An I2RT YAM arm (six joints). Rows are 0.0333 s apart.
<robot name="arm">
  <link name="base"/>
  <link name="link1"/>
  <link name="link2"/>
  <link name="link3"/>
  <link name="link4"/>
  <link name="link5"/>
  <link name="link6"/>
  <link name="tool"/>
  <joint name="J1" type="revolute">
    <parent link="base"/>
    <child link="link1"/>
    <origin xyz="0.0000 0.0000 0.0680" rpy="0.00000 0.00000 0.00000"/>
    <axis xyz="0 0 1"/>
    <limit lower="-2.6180" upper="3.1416"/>
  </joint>
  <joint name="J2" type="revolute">
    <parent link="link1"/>
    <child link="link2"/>
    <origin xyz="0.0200 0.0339 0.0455" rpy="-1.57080 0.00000 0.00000"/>
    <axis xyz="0 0 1"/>
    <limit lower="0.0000" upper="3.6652"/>
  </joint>
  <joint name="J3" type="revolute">
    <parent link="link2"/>
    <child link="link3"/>
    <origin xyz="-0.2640 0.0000 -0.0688" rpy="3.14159 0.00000 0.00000"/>
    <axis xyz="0 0 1"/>
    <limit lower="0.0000" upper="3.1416"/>
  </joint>
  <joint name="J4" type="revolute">
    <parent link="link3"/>
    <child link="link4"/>
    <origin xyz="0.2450 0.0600 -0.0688" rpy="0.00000 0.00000 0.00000"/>
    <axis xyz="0 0 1"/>
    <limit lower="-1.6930" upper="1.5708"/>
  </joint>
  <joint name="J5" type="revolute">
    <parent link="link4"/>
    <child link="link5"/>
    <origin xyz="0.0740 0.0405 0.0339" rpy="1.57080 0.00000 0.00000"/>
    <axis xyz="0 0 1"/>
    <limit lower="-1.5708" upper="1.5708"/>
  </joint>
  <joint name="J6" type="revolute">
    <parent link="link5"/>
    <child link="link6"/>
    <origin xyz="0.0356 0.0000 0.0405" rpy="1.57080 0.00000 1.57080"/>
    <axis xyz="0 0 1"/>
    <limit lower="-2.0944" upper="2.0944"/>
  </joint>
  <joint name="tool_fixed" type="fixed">
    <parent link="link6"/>
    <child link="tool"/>
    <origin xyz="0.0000 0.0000 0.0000" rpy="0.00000 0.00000 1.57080"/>
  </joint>
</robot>
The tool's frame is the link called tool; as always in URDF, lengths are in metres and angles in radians.
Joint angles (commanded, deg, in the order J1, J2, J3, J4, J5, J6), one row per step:
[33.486 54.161 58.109 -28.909 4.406 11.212]
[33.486 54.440 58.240 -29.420 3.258 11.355]
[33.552 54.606 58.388 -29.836 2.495 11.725]
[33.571 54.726 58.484 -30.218 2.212 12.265]
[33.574 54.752 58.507 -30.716 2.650 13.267]
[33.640 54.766 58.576 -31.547 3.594 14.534]
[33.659 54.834 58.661 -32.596 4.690 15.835]
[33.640 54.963 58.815 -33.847 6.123 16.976]
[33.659 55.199 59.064 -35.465 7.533 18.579]
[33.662 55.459 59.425 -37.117 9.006 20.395]
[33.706 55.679 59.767 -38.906 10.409 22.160]
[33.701 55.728 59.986 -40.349 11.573 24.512]
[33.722 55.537 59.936 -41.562 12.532 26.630]
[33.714 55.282 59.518 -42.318 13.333 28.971]
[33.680 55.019 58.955 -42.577 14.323 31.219]
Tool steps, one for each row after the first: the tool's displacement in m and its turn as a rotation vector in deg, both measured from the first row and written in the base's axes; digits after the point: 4 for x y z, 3 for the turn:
[0.0002 0.0010 -0.0010 0.158 0.883 0.977]
[0.0001 0.0018 -0.0014 0.485 1.595 1.570]
[0.0001 0.0021 -0.0019 0.789 2.248 1.606]
[-0.0001 0.0016 -0.0027 1.143 3.005 0.769]
[-0.0005 0.0010 -0.0037 1.369 3.960 -0.590]
[-0.0007 0.0000 -0.0052 1.417 5.068 -2.163]
[-0.0009 -0.0012 -0.0067 1.097 6.128 -4.018]
[-0.0011 -0.0023 -0.0086 0.904 7.636 -6.052]
[-0.0013 -0.0035 -0.0100 0.866 9.091 -8.273]
[-0.0019 -0.0048 -0.0114 0.713 10.565 -10.391]
[-0.0028 -0.0062 -0.0125 1.345 11.957 -12.639]
[-0.0044 -0.0079 -0.0139 1.983 13.127 -14.576]
[-0.0057 -0.0094 -0.0166 2.953 14.268 -16.526]
[-0.0064 -0.0107 -0.0193 4.026 14.977 -18.588]

